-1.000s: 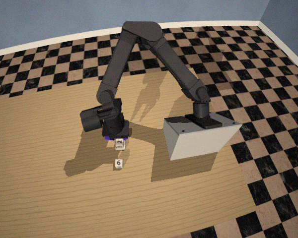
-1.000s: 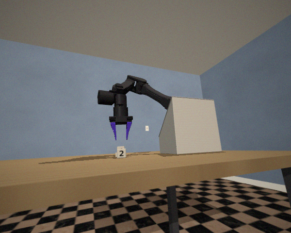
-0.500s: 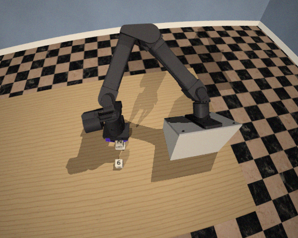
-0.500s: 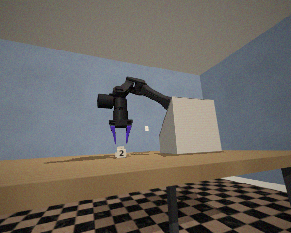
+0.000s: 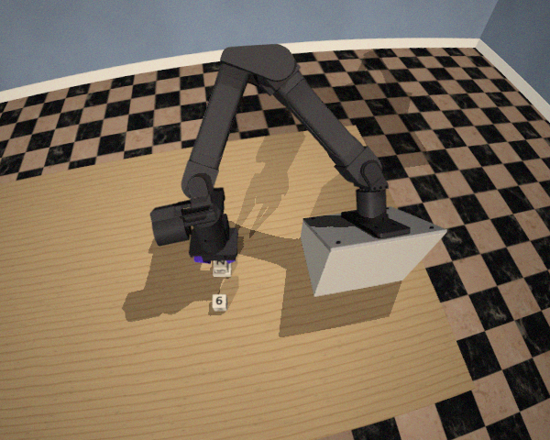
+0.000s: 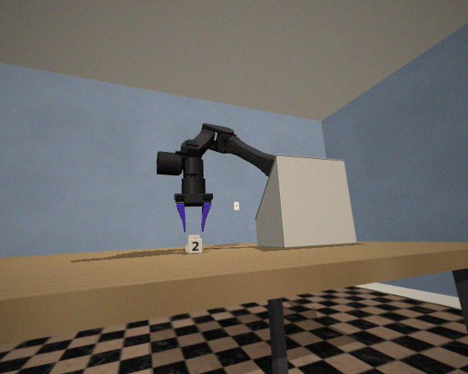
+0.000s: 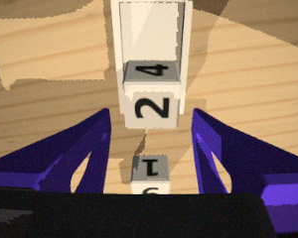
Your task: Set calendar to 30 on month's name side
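My gripper is now 2 cm to the left of the white tray and 5 cm above it.
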